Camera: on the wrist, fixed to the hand. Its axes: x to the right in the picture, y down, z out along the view.
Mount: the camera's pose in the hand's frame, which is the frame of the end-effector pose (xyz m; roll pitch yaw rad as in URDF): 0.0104 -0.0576 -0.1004 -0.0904 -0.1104 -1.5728
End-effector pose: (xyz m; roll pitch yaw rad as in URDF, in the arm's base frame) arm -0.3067 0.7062 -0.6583 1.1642 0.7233 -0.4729
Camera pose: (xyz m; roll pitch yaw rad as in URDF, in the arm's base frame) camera -0.3227 0.7924 -0.7346 -1.1519 0.7080 -2.9060
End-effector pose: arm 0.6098 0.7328 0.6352 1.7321 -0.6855 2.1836
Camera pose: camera 0.5017 0.6982 0.6103 1.5425 0.8857 2.2641
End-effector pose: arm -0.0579 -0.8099 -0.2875 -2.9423 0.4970 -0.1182
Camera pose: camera 0.0075 -0.7808 -0.1959 -2.7337 -0.0791 1.4119
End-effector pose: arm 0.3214 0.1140 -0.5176 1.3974 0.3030 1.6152
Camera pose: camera 0.2331 0.0979 -0.5914 -0.9340 1.1572 -0.7557
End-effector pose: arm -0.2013 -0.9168 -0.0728 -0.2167 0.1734 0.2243
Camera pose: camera -0.1884 -0.9937 -0.1590 -0.2729 -0.3224 -1.2901
